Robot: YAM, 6 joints.
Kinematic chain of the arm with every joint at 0, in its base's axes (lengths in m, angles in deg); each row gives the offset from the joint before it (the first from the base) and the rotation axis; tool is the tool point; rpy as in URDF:
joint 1: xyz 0 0 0.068 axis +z
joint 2: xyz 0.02 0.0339 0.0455 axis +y
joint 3: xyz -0.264 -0.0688 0 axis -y
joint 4: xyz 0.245 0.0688 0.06 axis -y
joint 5: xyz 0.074 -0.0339 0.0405 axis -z
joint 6: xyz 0.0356 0 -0.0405 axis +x
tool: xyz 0 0 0 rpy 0 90 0
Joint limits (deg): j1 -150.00..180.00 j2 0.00..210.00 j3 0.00..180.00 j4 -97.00..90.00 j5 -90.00..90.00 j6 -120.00..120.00
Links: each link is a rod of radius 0.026 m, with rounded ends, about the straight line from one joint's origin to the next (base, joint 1, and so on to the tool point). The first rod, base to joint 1, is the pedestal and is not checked.
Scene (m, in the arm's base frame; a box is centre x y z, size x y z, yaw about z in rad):
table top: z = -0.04
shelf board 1: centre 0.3 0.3 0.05 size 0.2 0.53 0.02 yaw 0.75
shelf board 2: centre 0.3 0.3 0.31 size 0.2 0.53 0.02 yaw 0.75
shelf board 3: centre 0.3 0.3 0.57 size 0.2 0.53 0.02 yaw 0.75
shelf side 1: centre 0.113 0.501 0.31 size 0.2 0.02 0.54 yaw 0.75
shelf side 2: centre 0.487 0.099 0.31 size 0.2 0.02 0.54 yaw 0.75
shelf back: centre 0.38 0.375 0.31 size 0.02 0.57 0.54 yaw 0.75
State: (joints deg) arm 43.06 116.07 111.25 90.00 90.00 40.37
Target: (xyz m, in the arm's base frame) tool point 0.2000 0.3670 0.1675
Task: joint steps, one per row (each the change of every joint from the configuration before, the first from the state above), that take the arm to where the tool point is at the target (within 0.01 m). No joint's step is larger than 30 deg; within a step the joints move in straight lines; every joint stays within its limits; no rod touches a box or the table.
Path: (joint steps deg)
1: 27.17 -10.73 -15.34 -2.36 0.00 -0.27
2: 27.17 -10.72 -15.34 -2.35 0.00 -0.26
3: 27.17 -10.73 -15.34 -2.36 0.00 -0.27
4: 27.18 -10.73 -15.34 -2.35 0.00 -0.27
5: 27.17 -10.72 -15.34 -2.36 0.00 -0.26
6: -24.36 9.51 -2.54 2.95 0.00 0.33
7: -24.36 9.51 -2.54 2.94 0.00 0.33
8: -24.35 9.51 -2.53 2.95 0.00 0.34
9: -24.36 9.51 -2.54 2.94 0.00 0.33
10: -7.60 13.85 20.87 0.00 0.00 0.00
11: -7.59 13.85 20.88 0.00 0.00 0.00

